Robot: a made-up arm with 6 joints.
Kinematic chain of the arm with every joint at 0, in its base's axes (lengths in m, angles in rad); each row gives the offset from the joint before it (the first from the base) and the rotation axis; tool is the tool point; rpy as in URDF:
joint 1: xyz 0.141 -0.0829 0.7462 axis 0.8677 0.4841 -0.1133
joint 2: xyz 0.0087 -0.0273 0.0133 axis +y
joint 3: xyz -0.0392 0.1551 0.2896 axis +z
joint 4: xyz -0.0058 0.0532 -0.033 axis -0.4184 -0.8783 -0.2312
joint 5: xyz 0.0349 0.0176 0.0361 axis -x
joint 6: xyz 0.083 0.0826 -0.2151 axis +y
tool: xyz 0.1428 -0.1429 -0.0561 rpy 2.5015 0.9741 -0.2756
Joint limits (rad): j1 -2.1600..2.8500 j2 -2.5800..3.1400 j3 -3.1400..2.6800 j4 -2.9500..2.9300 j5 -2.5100..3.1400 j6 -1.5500..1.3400
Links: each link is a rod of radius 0.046 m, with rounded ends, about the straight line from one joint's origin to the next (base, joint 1, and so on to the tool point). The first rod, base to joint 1, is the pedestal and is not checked.
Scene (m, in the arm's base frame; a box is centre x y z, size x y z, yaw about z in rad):
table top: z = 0
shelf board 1: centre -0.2 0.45 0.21 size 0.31 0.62 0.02 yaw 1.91
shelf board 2: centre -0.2 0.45 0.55 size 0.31 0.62 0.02 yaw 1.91
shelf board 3: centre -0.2 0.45 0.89 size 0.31 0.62 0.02 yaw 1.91
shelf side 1: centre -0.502 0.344 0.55 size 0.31 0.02 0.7 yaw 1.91
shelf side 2: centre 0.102 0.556 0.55 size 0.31 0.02 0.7 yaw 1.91
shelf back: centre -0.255 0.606 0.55 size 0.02 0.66 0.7 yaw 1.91
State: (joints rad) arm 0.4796 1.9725 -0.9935 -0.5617 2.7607 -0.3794
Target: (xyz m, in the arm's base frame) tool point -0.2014 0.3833 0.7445
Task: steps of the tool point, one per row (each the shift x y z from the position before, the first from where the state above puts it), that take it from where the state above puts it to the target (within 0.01 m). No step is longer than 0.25 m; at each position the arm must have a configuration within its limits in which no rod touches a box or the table.
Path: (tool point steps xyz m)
1: 0.1033 -0.1456 0.1225
2: 0.0531 -0.0689 0.1971
3: -0.0165 0.0257 0.2126
4: -0.0863 0.1077 0.1642
5: -0.1363 0.1504 0.0673
6: -0.1526 0.1404 -0.0467
7: -0.1313 0.0814 -0.1422
8: -0.0793 -0.0059 -0.1898
9: -0.0430 0.0998 0.0002
10: -0.0245 0.0916 -0.0002

